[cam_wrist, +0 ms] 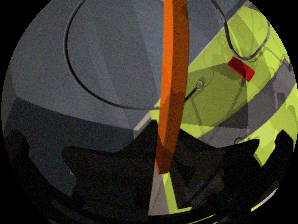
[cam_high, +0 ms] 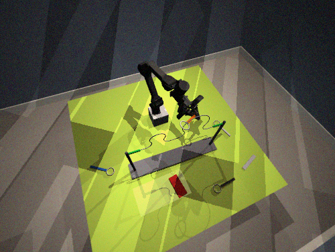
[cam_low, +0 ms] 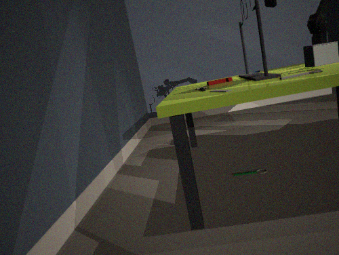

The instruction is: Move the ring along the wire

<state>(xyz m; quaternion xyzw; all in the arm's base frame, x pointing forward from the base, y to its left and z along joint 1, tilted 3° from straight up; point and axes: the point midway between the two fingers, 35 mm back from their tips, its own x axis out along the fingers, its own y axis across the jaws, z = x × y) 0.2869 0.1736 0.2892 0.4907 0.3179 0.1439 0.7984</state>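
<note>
The orange-handled ring is 80 mm to the right of my gripper tip, 40 mm above it and 30 mm ahead of it. Round my gripper tip: red block: 390 mm below, 260 mm ahead, 150 mm to the right; grey bar: 410 mm to the left, 390 mm below, 200 mm ahead; dark-handled ring: 390 mm below, 320 mm ahead, 150 mm to the left.
</note>
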